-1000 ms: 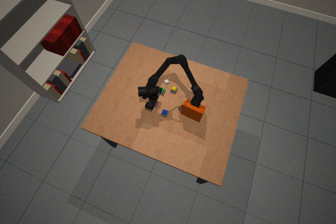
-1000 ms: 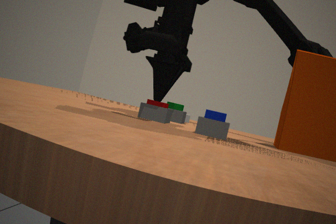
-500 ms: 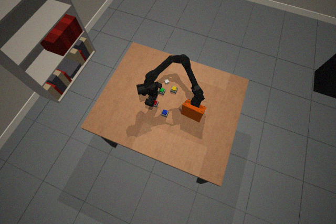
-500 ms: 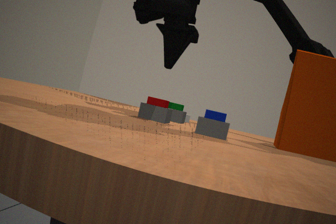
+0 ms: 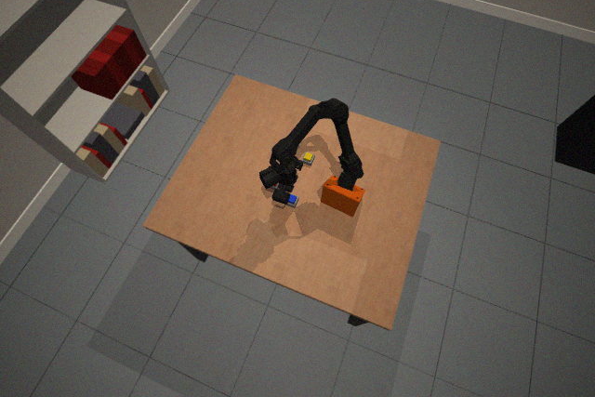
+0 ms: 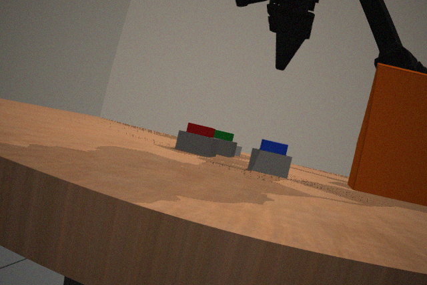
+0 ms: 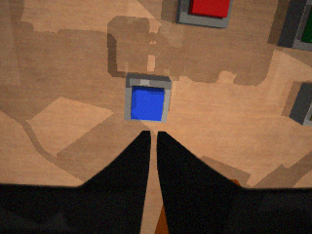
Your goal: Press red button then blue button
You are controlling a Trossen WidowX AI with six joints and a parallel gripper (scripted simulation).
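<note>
Now: gripper tip 1 cm past the blue button and 10 cm above it. The rest, counted from my gripper tip: red button: 9 cm ahead, 5 cm to the right, 10 cm below; then yellow button: 1 cm behind, 22 cm to the right, 10 cm below; then green button: 8 cm ahead, 17 cm to the right, 10 cm below.
</note>
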